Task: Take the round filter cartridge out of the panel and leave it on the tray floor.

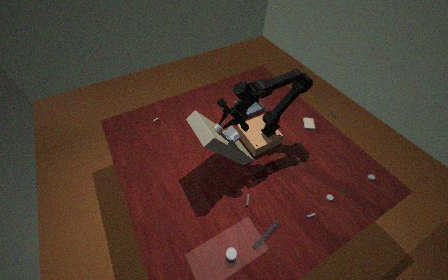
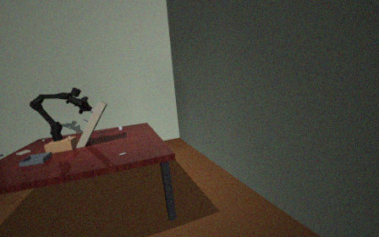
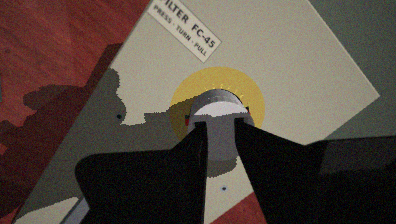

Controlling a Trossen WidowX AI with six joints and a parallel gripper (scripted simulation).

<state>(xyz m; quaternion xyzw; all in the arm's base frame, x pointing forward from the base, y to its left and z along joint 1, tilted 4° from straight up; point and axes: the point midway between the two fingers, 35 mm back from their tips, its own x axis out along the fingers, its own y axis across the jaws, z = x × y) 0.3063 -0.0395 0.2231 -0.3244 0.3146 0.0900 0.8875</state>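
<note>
Right now my gripper tip is 10 mm short of the white round filter cartridge and 10 mm above it. Also, from my gripper tip: tray: 420 mm behind, 280 mm below, 240 mm to the right; white card: 630 mm behind, 280 mm below, 100 mm to the left.
</note>
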